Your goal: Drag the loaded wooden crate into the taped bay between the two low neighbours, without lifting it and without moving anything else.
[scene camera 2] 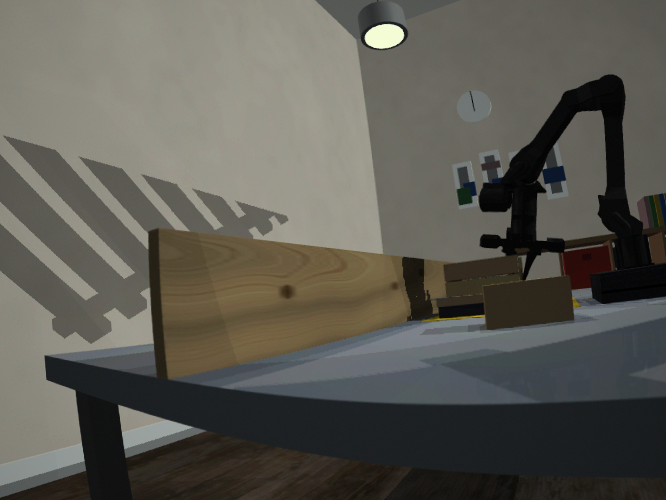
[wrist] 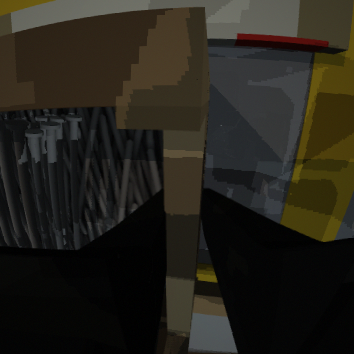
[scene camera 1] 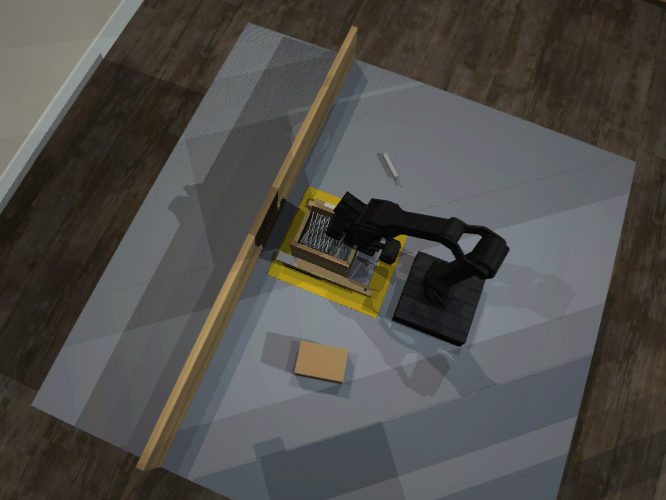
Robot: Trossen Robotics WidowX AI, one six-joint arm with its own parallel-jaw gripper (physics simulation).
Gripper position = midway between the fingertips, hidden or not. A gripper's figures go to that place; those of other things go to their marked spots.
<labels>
The gripper (scene camera 1: 354, 246): 142 cm from the lens. A wooden crate (scene camera 1: 311, 243) is 138 cm from the lens. A low brown block (scene camera 1: 316, 361) is 134 cm from the lens. A yellow tape (scene camera 1: 382, 275) is 145 cm from the lens.
</labels>
